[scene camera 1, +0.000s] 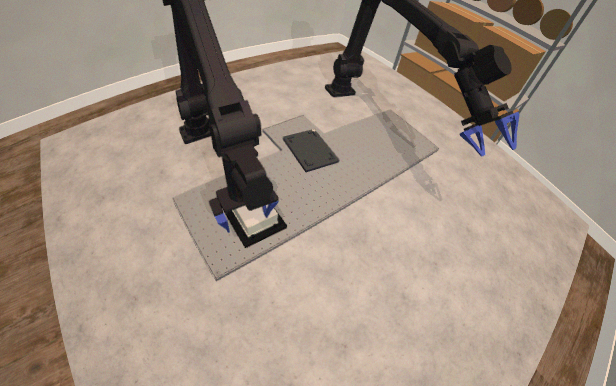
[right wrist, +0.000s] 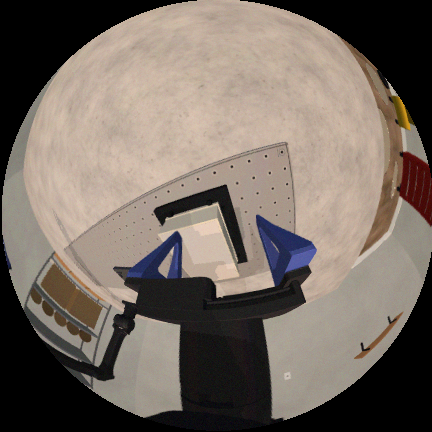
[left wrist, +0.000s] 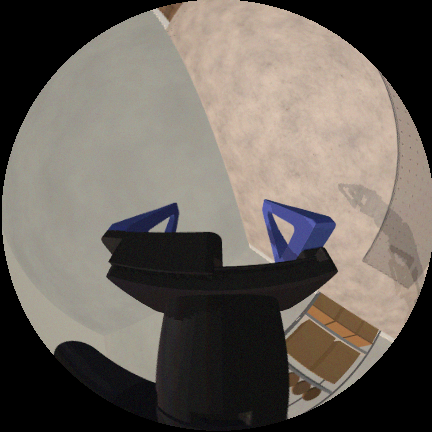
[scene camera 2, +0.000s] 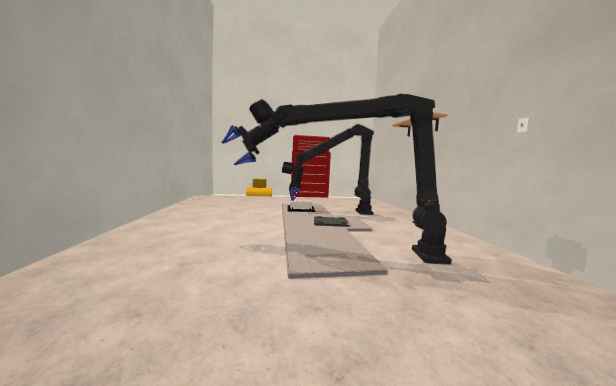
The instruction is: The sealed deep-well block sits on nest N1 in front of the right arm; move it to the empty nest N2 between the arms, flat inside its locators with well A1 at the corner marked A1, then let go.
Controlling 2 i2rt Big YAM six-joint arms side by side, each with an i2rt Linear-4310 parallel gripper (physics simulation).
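Places are measured from the left arm's base along level axes (x back, y right, z up), in metres.
Pixels of known places: left gripper, between the fingertips: [scene camera 1: 497, 152] [left wrist: 219, 205] [scene camera 2: 228, 153]; right gripper, between the fingertips: [scene camera 1: 247, 223] [right wrist: 215, 226] [scene camera 2: 292, 199]; left arm's base, origin of its link: [scene camera 1: 340, 91] [right wrist: 132, 304] [scene camera 2: 430, 256]; right arm's base, origin of its link: [scene camera 1: 197, 132] [scene camera 2: 364, 212].
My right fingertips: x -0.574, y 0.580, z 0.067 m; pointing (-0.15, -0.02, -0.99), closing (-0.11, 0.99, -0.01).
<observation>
Ahead of a thing's pixels: the offset from my right fingertips to its top centre. Level surfaces: height alone.
The pale sealed deep-well block {dx +0.057, dy -0.027, dz -0.001 m} [scene camera 1: 257, 220] [scene camera 2: 301, 205] [right wrist: 200, 245] sits in the black nest N1 {dx +0.057, dy -0.026, dz -0.032 m} [scene camera 1: 267, 235] [right wrist: 192, 197]. My right gripper [scene camera 1: 247, 224] [scene camera 2: 293, 199] [right wrist: 215, 226] is open above it, pointing down, one finger to each side of the block and apart from it. The dark nest N2 {dx +0.235, dy -0.278, dz -0.036 m} [scene camera 1: 310, 150] [scene camera 2: 331, 221] is empty, with raised corner locators and a small pale mark at its far corner in scene camera 1. Lettering on block and nest is too small to read. My left gripper [scene camera 1: 499, 152] [scene camera 2: 229, 153] [left wrist: 219, 205] is open and empty, high up.
Both nests lie on a grey perforated board {dz -0.054 m} [scene camera 1: 360, 170] [scene camera 2: 320, 260] [right wrist: 272, 175]. A thin grey plate {dz -0.054 m} [scene camera 1: 290, 122] adjoins its back edge beside N2. A shelf rack with brown boxes [scene camera 1: 450, 90] stands beyond the left arm, and a red cabinet [scene camera 2: 315, 170] stands at the back.
</observation>
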